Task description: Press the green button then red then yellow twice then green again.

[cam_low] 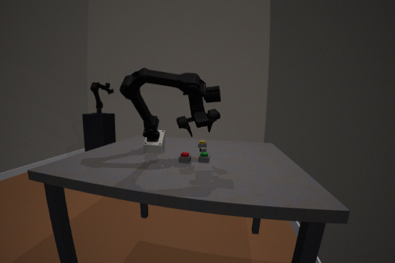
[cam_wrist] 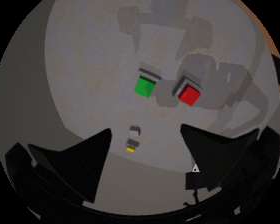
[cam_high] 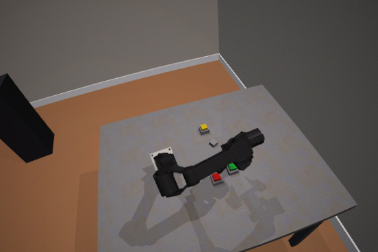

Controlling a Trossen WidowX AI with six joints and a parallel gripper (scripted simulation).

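The green button is 2 cm ahead of my gripper tip and 10 cm below it. From my gripper tip the other things lie so: small grey block (1 cm ahead, 18 cm to the left, 12 cm below); red button (7 cm behind, 2 cm to the right, 10 cm below); yellow button (29 cm to the left, 10 cm below).
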